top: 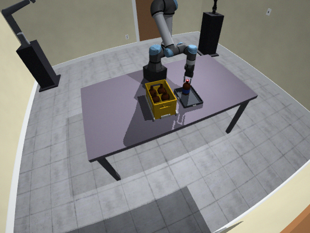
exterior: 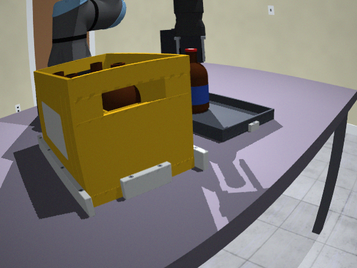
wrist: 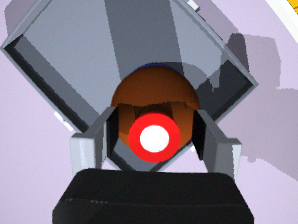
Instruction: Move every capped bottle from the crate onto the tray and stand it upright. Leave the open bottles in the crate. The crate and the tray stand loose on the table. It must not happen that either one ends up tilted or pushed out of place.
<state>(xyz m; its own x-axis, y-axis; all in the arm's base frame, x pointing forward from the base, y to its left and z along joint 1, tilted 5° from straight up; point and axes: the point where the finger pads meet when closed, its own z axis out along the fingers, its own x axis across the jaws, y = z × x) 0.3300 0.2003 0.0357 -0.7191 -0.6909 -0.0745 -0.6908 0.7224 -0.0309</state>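
My gripper is now 130 mm above the dark tray and 60 mm short of it. Also, from my hand: yellow crate (290 mm to the right, 70 mm ahead, 60 mm below).
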